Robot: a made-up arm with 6 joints. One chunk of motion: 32 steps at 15 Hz.
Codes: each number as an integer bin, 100 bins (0 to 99) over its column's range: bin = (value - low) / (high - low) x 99, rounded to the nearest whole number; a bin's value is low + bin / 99 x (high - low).
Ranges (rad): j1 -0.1..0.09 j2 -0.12..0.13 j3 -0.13..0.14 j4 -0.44..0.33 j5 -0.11..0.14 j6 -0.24..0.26
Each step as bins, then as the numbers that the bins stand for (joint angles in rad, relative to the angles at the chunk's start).
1 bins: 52 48 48 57 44 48
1 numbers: -0.0002 0.0012 0.0009 0.0033 0.0011 0.0024
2 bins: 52 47 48 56 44 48
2 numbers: -0.0002 -0.0013 0.0009 -0.0044 0.0011 0.0024
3 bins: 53 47 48 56 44 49
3 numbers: 0.0017 -0.0013 0.0009 -0.0044 0.0011 0.0075
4 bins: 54 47 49 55 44 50
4 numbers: 0.0036 -0.0013 0.0036 -0.0122 0.0011 0.0125
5 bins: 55 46 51 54 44 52
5 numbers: 0.0056 -0.0038 0.0091 -0.0200 0.0011 0.0226
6 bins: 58 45 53 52 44 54
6 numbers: 0.0113 -0.0064 0.0145 -0.0356 0.0011 0.0327
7 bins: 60 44 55 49 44 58
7 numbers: 0.0152 -0.0089 0.0200 -0.0589 0.0011 0.0529
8 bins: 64 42 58 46 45 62
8 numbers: 0.0228 -0.0139 0.0282 -0.0822 0.0036 0.0731
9 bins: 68 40 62 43 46 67
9 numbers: 0.0305 -0.0190 0.0391 -0.1056 0.0062 0.0984
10 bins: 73 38 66 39 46 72
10 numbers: 0.0401 -0.0240 0.0500 -0.1367 0.0062 0.1236
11 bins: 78 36 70 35 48 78
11 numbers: 0.0497 -0.0291 0.0609 -0.1678 0.0112 0.1539
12 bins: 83 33 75 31 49 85
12 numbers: 0.0593 -0.0367 0.0745 -0.1989 0.0137 0.1893
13 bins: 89 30 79 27 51 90
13 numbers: 0.0708 -0.0442 0.0855 -0.2300 0.0188 0.2145
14 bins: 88 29 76 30 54 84
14 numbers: 0.0689 -0.0468 0.0773 -0.2067 0.0264 0.1842
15 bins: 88 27 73 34 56 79
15 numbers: 0.0689 -0.0518 0.0691 -0.1756 0.0314 0.1590
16 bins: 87 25 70 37 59 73
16 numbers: 0.0670 -0.0569 0.0609 -0.1522 0.0390 0.1287
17 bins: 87 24 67 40 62 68
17 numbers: 0.0670 -0.0594 0.0527 -0.1289 0.0466 0.1034
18 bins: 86 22 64 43 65 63
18 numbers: 0.0651 -0.0644 0.0445 -0.1056 0.0541 0.0782
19 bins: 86 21 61 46 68 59
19 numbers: 0.0651 -0.0670 0.0364 -0.0822 0.0617 0.0580
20 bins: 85 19 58 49 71 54
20 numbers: 0.0631 -0.0720 0.0282 -0.0589 0.0693 0.0327
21 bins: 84 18 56 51 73 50
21 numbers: 0.0612 -0.0745 0.0227 -0.0433 0.0743 0.0125
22 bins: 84 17 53 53 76 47
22 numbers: 0.0612 -0.0771 0.0145 -0.0278 0.0819 -0.0026
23 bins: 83 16 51 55 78 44
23 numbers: 0.0593 -0.0796 0.0091 -0.0122 0.0870 -0.0178
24 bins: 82 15 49 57 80 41
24 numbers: 0.0574 -0.0821 0.0036 0.0033 0.0920 -0.0329
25 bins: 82 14 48 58 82 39
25 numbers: 0.0574 -0.0846 0.0009 0.0111 0.0971 -0.0430
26 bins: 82 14 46 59 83 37
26 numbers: 0.0574 -0.0846 -0.0045 0.0189 0.0996 -0.0531
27 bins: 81 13 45 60 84 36
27 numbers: 0.0555 -0.0872 -0.0073 0.0267 0.1021 -0.0582
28 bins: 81 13 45 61 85 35
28 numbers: 0.0555 -0.0872 -0.0073 0.0344 0.1046 -0.0632
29 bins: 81 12 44 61 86 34
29 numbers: 0.0555 -0.0897 -0.0100 0.0344 0.1072 -0.0683
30 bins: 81 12 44 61 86 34
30 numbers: 0.0555 -0.0897 -0.0100 0.0344 0.1072 -0.0683
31 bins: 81 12 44 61 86 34
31 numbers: 0.0555 -0.0897 -0.0100 0.0344 0.1072 -0.0683
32 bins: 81 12 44 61 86 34
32 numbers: 0.0555 -0.0897 -0.0100 0.0344 0.1072 -0.0683
